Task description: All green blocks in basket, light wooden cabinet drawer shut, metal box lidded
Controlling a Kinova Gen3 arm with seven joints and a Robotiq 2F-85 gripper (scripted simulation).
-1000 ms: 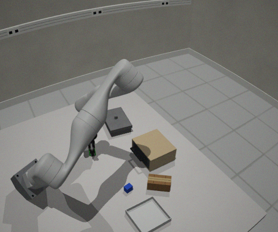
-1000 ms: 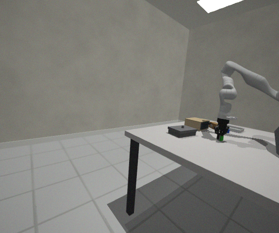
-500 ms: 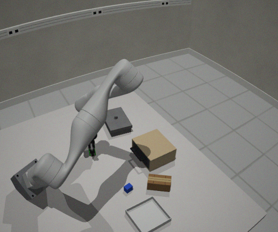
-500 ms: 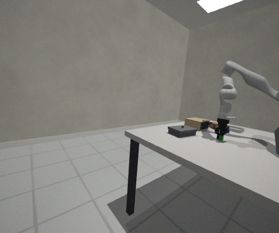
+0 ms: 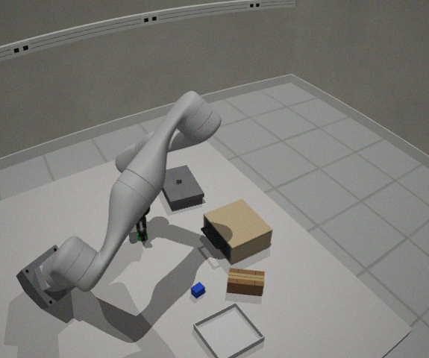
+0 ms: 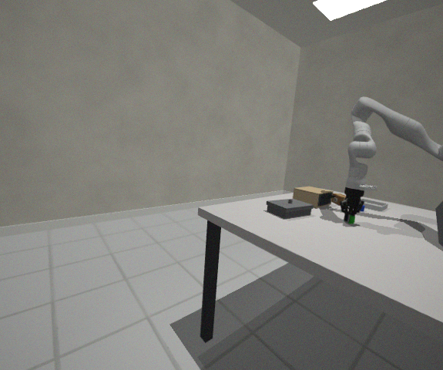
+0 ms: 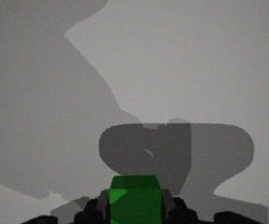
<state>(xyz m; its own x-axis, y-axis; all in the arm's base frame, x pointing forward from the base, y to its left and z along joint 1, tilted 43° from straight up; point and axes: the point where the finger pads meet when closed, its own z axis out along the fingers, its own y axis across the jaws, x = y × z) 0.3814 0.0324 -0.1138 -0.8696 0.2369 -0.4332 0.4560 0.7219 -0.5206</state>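
Now: hand 40 mm past the grey basket, 480 mm to the left of it and 10 mm above it. Round my hand: blue block 300 mm to the right, 10 mm below; then light wooden cabinet 230 mm ahead, 210 mm to the right, 20 mm above; then knobbed lid 250 mm ahead, 110 mm to the left, 30 mm above.
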